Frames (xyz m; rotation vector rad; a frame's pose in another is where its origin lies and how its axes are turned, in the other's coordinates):
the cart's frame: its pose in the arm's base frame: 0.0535 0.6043 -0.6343 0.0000 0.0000 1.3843
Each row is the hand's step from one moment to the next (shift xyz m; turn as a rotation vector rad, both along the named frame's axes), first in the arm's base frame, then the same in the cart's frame.
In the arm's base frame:
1: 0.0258 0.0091 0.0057 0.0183 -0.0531 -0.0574
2: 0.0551 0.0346 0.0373 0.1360 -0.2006 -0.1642
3: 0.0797 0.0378 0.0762 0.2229 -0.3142 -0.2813
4: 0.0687 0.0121 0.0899 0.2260 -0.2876 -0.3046
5: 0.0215 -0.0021 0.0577 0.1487 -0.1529 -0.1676
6: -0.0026 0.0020 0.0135 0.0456 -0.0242 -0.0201
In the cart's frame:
1: 0.0137 -0.0237 0.0057 -0.0488 -0.0278 -0.0574
2: 0.0442 -0.0477 0.0373 -0.1719 -0.1708 -0.1642
3: 0.0519 -0.0713 0.0762 -0.2674 -0.2773 -0.2813
4: 0.0246 -0.0653 0.0899 -0.2407 -0.2754 -0.3046
5: 0.0019 -0.0215 0.0577 -0.1227 -0.1745 -0.1676
6: 0.0015 0.0029 0.0135 -0.0153 -0.0493 -0.0201

